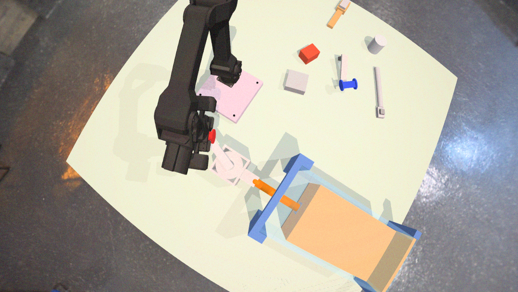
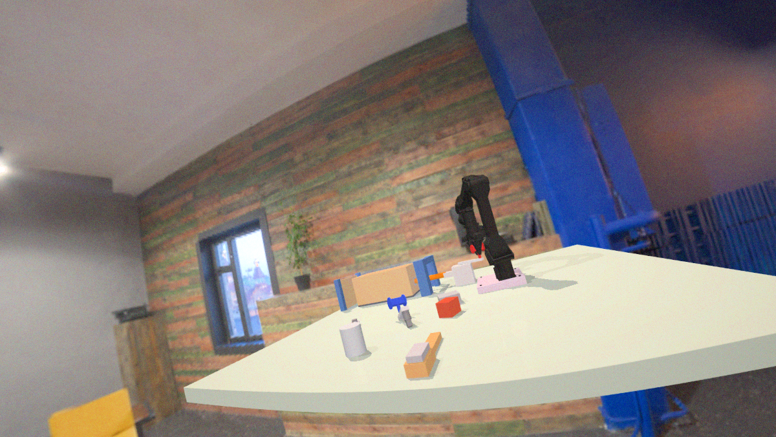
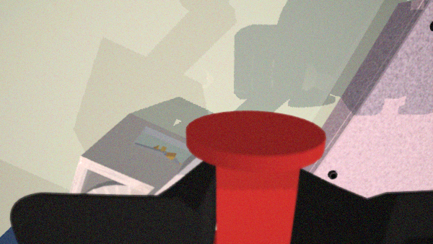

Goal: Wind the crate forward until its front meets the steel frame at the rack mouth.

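Right now my gripper tip is 25 cm short of the blue steel frame, 4 cm to the left of it and 1 cm above it. From my gripper tip the other things lie so: grey block (33 cm to the left, 13 cm ahead, 10 cm below); crank handle with red knob (3 cm ahead, 1 cm to the right, 1 cm below); grey winch (8 cm below, 8 cm ahead, 4 cm to the right).
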